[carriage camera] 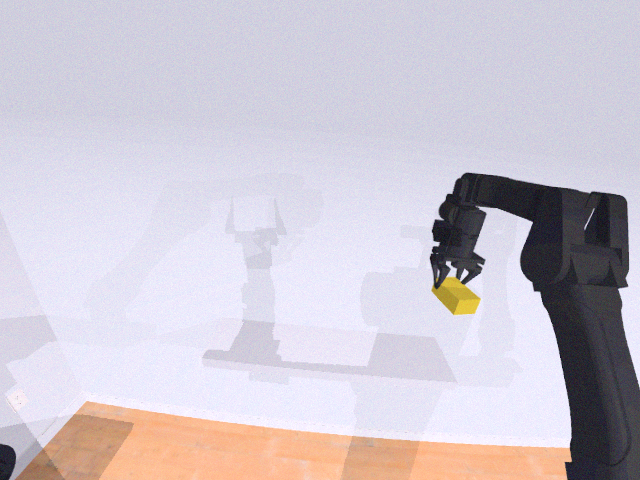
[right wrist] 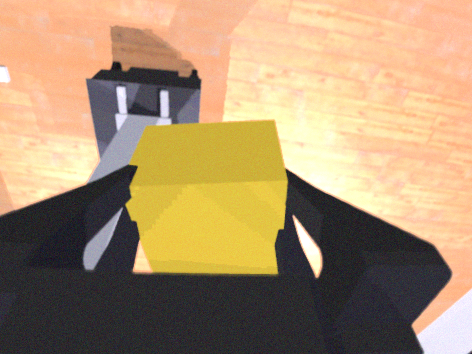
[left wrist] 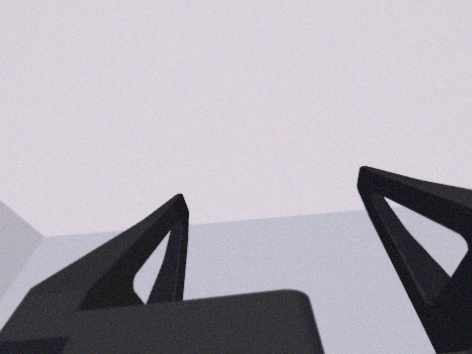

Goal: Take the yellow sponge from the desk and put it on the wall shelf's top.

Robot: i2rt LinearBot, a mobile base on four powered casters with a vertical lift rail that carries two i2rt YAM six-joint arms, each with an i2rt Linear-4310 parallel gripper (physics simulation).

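Places are measured from the left arm's base along level axes (x ahead, y left, z up), in millimetres.
Where they show: left gripper, between the fingertips: (left wrist: pixel 269 189); right gripper, between the fingertips: (carriage camera: pixel 446 288) (right wrist: pixel 210 173).
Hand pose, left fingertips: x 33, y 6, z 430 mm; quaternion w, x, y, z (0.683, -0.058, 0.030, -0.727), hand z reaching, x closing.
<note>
After its pixels a point has its place.
The yellow sponge (carriage camera: pixel 455 297) {x 373, y -651, z 127 mm} (right wrist: pixel 210 200) {x 448, y -669, z 130 mm} is a box-shaped block held high above the floor, at the right of the carriage view. My right gripper (carriage camera: pixel 450 285) {x 441, y -668, z 105 mm} (right wrist: pixel 210 173) {x 441, y -668, z 105 mm} is shut on it, one finger on each side, and points downward. My left gripper (left wrist: pixel 269 189) {x 33, y 6, z 431 mm} is open and empty, with its fingers wide apart and the upper wall and ceiling behind them. The wall shelf and the desk do not show in these views.
A pale wall (carriage camera: pixel 310 170) {x 898, y -291, z 310 mm} stands ahead, with shadows of the arms and body on it. Below is the wooden floor (carriage camera: pixel 232 449) {x 746, y 81, z -1358 mm} (right wrist: pixel 360 90) {x -17, y -1436, z -1359 mm}. In the right wrist view my dark base (right wrist: pixel 142 95) {x -54, y -325, z -1059 mm} and the grey rail (right wrist: pixel 117 150) stand behind the sponge.
</note>
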